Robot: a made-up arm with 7 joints.
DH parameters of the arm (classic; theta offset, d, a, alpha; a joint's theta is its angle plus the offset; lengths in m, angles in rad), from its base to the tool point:
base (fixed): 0.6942 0 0.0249 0
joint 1: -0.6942 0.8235 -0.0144 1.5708
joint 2: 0 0.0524 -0.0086 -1.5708
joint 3: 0 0.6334 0.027 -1.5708
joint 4: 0 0.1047 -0.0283 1.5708
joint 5: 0 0.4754 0.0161 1.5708
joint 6: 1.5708 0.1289 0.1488 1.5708
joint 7: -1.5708 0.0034 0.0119 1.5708
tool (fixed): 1.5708 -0.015 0 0
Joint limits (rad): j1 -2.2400..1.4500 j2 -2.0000..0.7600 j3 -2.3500..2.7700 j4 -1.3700..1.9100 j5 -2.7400..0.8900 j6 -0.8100..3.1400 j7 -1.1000..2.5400
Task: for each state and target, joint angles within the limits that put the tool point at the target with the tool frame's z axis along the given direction. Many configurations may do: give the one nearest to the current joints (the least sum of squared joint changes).
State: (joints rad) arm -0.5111 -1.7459 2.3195 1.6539 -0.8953 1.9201 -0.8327
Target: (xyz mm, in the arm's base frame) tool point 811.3 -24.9 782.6 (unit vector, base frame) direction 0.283 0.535 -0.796
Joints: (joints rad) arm -0.5261 -1.9979 1.8660 1.9100 -0.8815 2.0969 -1.0687
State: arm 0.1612 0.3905 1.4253 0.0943 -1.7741 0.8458 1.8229
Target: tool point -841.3 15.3 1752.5 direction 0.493 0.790 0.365
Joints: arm -0.0389 0.5248 1.2210 0.0460 -1.9774 0.7886 1.7540
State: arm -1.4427 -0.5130 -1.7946 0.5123 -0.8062 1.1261 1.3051
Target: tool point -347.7 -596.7 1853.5 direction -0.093 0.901 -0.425
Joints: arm -1.6998 -0.5417 -2.1467 0.5474 -1.2280 0.9157 0.7249
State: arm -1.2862 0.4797 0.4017 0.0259 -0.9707 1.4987 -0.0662
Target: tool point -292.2 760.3 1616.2 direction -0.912 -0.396 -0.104
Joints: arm -1.0049 0.5839 0.1105 -0.0842 -1.3079 1.5982 -0.5599
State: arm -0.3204 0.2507 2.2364 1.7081 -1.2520 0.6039 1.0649
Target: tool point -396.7 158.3 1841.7 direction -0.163 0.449 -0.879
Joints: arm -0.1969 -0.1997 2.5639 1.3131 -1.9167 0.7466 1.6239
